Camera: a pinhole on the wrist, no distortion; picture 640 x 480 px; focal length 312.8 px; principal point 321.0 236.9 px. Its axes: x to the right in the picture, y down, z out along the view. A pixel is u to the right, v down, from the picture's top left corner.
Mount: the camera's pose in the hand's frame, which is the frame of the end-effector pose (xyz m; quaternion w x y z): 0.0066 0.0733 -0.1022 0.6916 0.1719 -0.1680 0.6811
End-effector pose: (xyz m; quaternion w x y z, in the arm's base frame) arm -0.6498 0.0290 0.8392 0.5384 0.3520 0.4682 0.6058
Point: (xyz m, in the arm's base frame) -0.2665 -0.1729 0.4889
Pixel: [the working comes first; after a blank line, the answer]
In the camera's frame: -0.3294 0.2395 0.5230

124 380
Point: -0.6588 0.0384 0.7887
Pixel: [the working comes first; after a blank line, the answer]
In the camera's frame: -0.0670 -0.0089 0.1256

154 215
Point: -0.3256 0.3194 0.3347
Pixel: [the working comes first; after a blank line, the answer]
In the camera's frame: -0.4307 -0.2676 0.5694

84 90
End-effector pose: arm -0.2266 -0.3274 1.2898 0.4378 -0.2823 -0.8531 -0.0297
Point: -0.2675 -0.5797 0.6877
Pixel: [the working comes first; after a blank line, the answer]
In the camera's frame: 0.0247 0.5640 0.4642

outside the picture
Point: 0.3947 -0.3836 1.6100
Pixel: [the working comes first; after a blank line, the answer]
In the camera's frame: -0.1480 0.0685 -0.5615

behind the camera
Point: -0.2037 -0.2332 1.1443
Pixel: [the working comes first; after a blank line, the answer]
In the camera's frame: 0.1340 0.0877 0.1580

586 411
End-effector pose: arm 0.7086 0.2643 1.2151 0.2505 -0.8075 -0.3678 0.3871
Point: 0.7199 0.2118 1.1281
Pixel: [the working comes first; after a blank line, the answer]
In the camera's frame: 0.0840 0.0063 0.1103

559 255
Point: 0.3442 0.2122 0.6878
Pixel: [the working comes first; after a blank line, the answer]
In the camera's frame: 0.4798 -0.0198 0.5318

603 225
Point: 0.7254 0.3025 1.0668
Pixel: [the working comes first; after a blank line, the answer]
In the camera's frame: 0.0959 -0.0943 0.1521

518 43
